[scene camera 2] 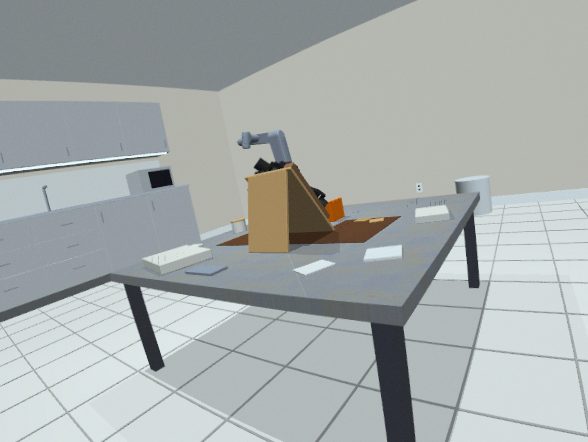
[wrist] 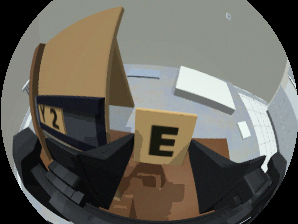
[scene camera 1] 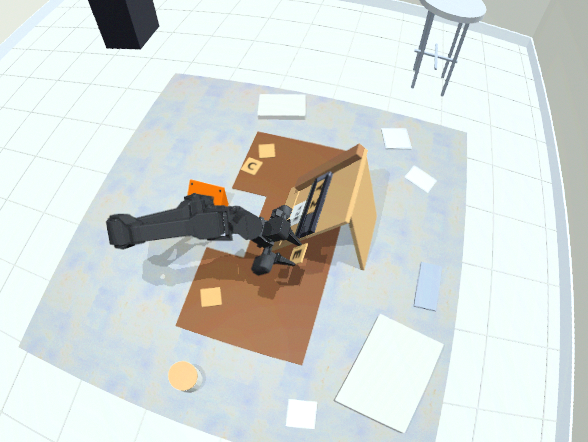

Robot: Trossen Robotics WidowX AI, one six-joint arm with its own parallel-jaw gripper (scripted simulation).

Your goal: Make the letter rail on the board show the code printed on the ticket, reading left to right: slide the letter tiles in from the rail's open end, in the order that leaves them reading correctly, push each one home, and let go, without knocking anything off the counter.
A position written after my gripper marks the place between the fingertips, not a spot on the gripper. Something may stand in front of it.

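My gripper [scene camera 1: 297,255] is there, and the wrist view has the gripper [wrist: 162,141] as well. There's also a slanted wooden board [scene camera 1: 346,196]; scene camera 2 shows the board [scene camera 2: 280,202], and so does the wrist view, with the board [wrist: 80,70]. And I can see a brown mat [scene camera 1: 273,314], with scene camera 2 giving me the mat [scene camera 2: 348,231] and the wrist view showing the mat [wrist: 144,186] too.
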